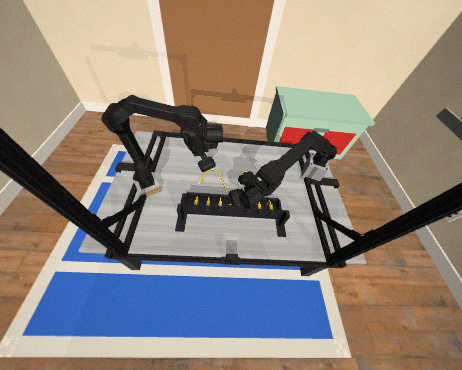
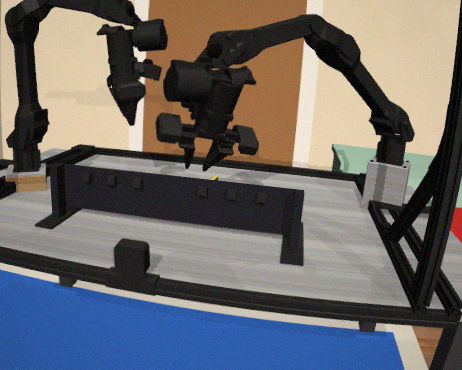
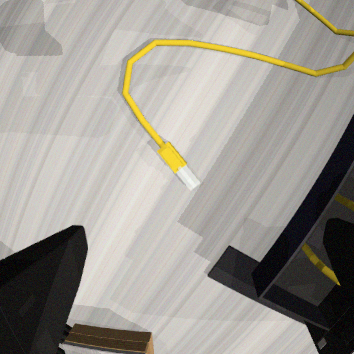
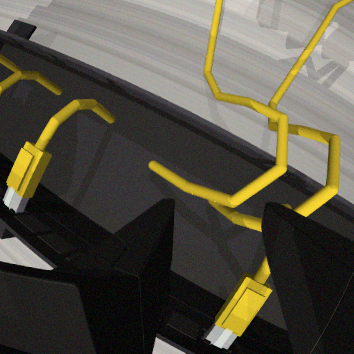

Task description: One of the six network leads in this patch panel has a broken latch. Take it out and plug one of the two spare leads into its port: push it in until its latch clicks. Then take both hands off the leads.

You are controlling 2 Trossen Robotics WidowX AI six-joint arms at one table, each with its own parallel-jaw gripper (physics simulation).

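Frame: origin at the left arm's base, x ahead, y left, z up, level; centimetres.
Seen in the pictures: left gripper, fingertip midpoint: (image 2: 128, 120) (image 3: 209, 236); right gripper, fingertip midpoint: (image 2: 194, 168) (image 4: 219, 212); left arm's base at its link origin: (image 1: 146, 182) (image 2: 26, 168); right arm's base at its link origin: (image 1: 319, 161) (image 2: 390, 161).
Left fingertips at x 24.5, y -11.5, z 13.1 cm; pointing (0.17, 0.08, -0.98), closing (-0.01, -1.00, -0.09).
Offsets run from my left fingertips to a thing's top centre. "spot": to the spot under its first point.
The dark patch panel {dy -22.0, dx +4.8, dz -6.6 cm} (image 1: 245, 212) (image 2: 170, 205) stands across the table. Yellow leads are plugged into it, among them one lead {spot: dy -18.2, dx -0.1, dz -8.0 cm} (image 1: 220, 202) (image 4: 28, 170) left of the central gap and one lead {dy -26.1, dx +9.6, dz -8.0 cm} (image 4: 243, 305) right of it. No broken latch can be made out. A spare lead {dy +2.6, dx +0.3, dz -16.2 cm} (image 1: 201, 180) (image 3: 172, 157) lies behind the panel at the left; the other spare's plug is hidden. My left gripper (image 1: 206, 162) (image 2: 131, 121) (image 3: 209, 236) is open and empty, high behind the panel's left half. My right gripper (image 1: 240, 196) (image 2: 196, 168) (image 4: 219, 212) is partly open over the panel, its fingers either side of the lead right of the gap, not gripping it.
Loose yellow cables {spot: dy -18.0, dx +12.8, dz -10.7 cm} (image 4: 285, 145) loop over the panel's back edge near my right fingers. A black block {spot: dy -39.9, dx -7.3, dz -12.1 cm} (image 1: 231, 257) (image 2: 132, 256) sits on the table's front rail. Black frame posts (image 1: 60, 200) (image 1: 400, 220) rise at both sides. A green cabinet (image 1: 320, 107) stands behind.
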